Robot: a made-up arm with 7 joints. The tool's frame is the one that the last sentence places.
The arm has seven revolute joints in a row. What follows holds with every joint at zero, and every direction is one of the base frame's.
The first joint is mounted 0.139 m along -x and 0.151 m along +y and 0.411 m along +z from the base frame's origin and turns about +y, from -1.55 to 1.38 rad.
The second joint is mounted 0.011 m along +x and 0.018 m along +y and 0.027 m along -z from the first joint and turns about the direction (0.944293, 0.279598, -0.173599), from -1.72 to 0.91 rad.
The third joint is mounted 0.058 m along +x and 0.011 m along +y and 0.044 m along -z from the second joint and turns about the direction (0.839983, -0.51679, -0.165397), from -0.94 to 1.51 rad.
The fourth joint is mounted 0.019 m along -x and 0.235 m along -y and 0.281 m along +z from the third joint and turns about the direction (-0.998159, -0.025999, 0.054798), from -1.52 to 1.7 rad.
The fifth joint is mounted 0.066 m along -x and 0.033 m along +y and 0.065 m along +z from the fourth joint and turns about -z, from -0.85 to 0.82 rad.
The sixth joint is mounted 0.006 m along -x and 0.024 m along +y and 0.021 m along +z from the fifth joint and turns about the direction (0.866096, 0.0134, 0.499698), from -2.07 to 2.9 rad.
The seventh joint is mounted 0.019 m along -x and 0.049 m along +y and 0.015 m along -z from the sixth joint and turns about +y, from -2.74 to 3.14 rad.
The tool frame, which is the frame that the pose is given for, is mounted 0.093 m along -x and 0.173 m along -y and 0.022 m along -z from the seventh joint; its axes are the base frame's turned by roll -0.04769, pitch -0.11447 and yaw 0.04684 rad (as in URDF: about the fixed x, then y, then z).
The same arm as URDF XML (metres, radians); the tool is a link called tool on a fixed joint. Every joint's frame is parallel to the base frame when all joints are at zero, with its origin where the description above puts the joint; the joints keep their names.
<robot name="arm">
  <link name="base"/>
  <link name="link1"/>
  <link name="link2"/>
  <link name="link3"/>
  <link name="link4"/>
  <link name="link5"/>
  <link name="link6"/>
  <link name="link7"/>
  <link name="tool"/>
  <joint name="joint 1" type="revolute">
    <parent link="base"/>
    <child link="link1"/>
    <origin xyz="-0.139 0.151 0.411"/>
    <axis xyz="0 1 0"/>
    <limit lower="-1.55" upper="1.38"/>
  </joint>
  <joint name="joint 2" type="revolute">
    <parent link="link1"/>
    <child link="link2"/>
    <origin xyz="0.011 0.018 -0.027"/>
    <axis xyz="0.944293 0.279598 -0.173599"/>
    <limit lower="-1.72" upper="0.91"/>
  </joint>
  <joint name="joint 3" type="revolute">
    <parent link="link2"/>
    <child link="link3"/>
    <origin xyz="0.058 0.011 -0.044"/>
    <axis xyz="0.839983 -0.51679 -0.165397"/>
    <limit lower="-0.94" upper="1.51"/>
  </joint>
  <joint name="joint 4" type="revolute">
    <parent link="link3"/>
    <child link="link4"/>
    <origin xyz="-0.019 -0.235 0.281"/>
    <axis xyz="-0.998159 -0.025999 0.054798"/>
    <limit lower="-1.52" upper="1.7"/>
  </joint>
  <joint name="joint 5" type="revolute">
    <parent link="link4"/>
    <child link="link5"/>
    <origin xyz="-0.066 0.033 0.065"/>
    <axis xyz="0 0 -1"/>
    <limit lower="-0.85" upper="0.82"/>
  </joint>
  <joint name="joint 6" type="revolute">
    <parent link="link5"/>
    <child link="link6"/>
    <origin xyz="-0.006 0.024 0.021"/>
    <axis xyz="0.866096 0.0134 0.499698"/>
    <limit lower="-2.07" upper="2.9"/>
  </joint>
  <joint name="joint 7" type="revolute">
    <parent link="link6"/>
    <child link="link7"/>
    <origin xyz="-0.019 0.049 -0.015"/>
    <axis xyz="0 1 0"/>
    <limit lower="-2.74" upper="3.14"/>
  </joint>
  <joint name="tool_fixed" type="fixed">
    <parent link="link7"/>
    <child link="tool"/>
    <origin xyz="-0.093 -0.173 -0.022" rpy="-0.0477 -0.1145 0.0468"/>
  </joint>
</robot>

